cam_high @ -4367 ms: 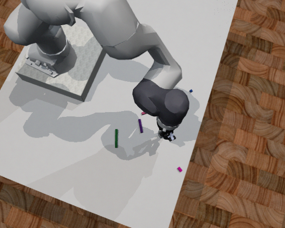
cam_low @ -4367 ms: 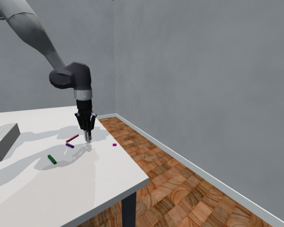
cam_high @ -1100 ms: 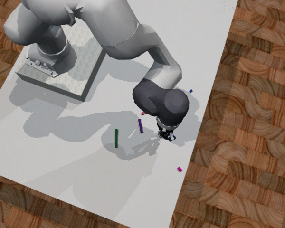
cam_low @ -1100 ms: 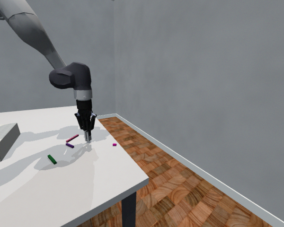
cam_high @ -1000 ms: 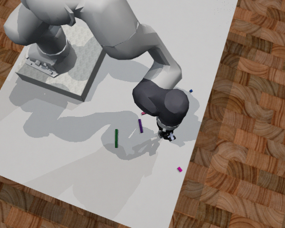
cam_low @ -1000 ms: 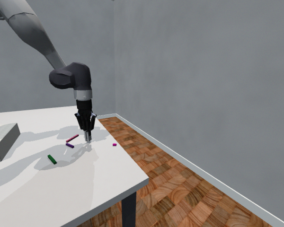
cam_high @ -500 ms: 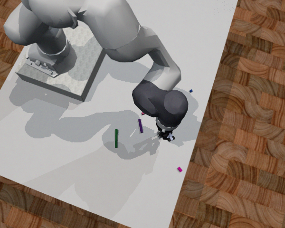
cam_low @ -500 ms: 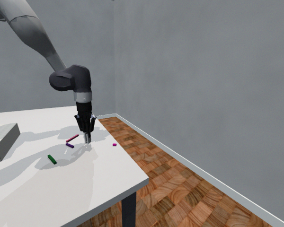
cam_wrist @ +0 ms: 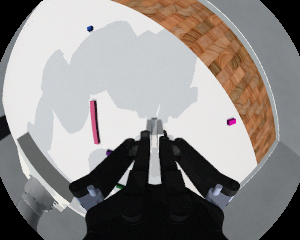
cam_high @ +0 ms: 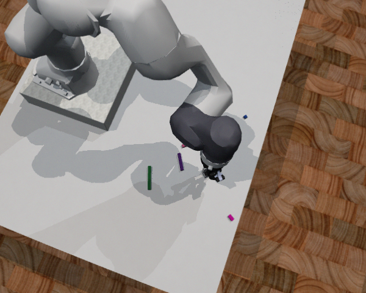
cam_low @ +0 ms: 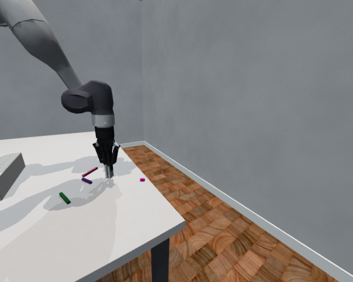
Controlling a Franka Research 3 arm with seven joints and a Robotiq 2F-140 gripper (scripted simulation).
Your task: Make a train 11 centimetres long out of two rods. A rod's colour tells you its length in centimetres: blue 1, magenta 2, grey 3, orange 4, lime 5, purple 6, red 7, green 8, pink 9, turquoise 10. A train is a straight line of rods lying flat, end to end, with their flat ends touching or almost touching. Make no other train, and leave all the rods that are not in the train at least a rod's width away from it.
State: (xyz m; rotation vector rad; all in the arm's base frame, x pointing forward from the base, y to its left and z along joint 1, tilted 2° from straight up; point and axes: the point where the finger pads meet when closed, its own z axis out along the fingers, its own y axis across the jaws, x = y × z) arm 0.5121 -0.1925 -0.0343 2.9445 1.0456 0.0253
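Right now my hand is 30 mm above the grey rod. Also, from my hand: magenta rod: 120 mm to the right, 110 mm ahead, 30 mm below; pink rod: 100 mm to the left, 70 mm behind, 30 mm below; purple rod: 100 mm behind, 30 mm below, 10 mm to the left.
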